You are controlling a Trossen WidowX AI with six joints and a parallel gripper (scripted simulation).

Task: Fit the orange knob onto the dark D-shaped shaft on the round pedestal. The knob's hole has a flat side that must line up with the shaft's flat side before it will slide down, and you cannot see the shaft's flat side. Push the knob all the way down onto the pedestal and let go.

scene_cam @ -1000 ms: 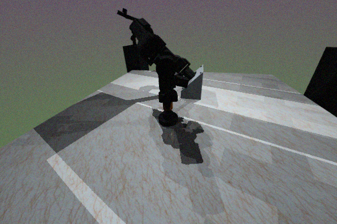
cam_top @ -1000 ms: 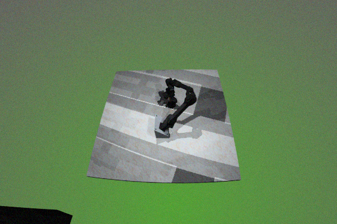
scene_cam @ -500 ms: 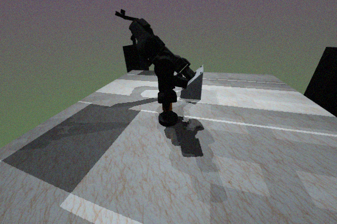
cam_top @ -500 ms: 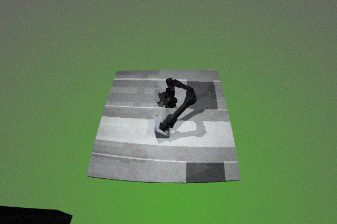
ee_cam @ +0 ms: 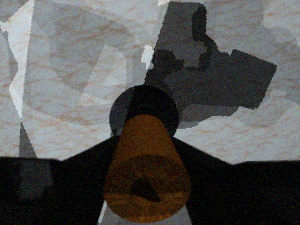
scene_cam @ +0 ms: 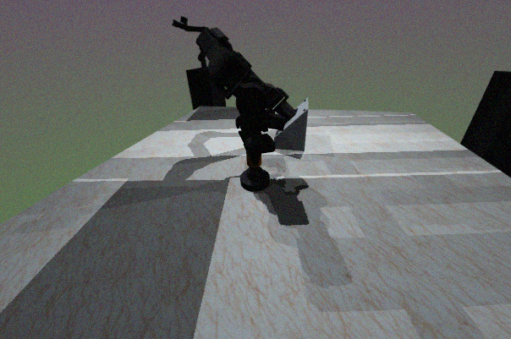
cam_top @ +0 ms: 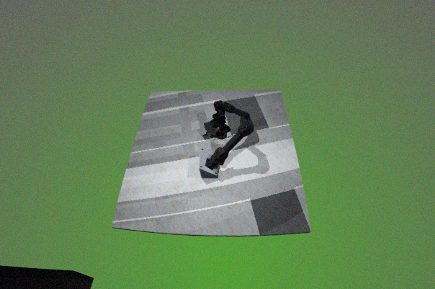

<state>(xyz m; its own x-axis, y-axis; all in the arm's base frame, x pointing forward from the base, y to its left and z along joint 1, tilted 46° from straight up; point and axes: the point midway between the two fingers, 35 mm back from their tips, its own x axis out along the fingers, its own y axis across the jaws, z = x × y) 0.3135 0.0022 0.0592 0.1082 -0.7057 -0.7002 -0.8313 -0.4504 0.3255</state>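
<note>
Right now my gripper tip is 20 mm below the orange knob. Round my gripper tip: dark round pedestal (40 mm below).
</note>
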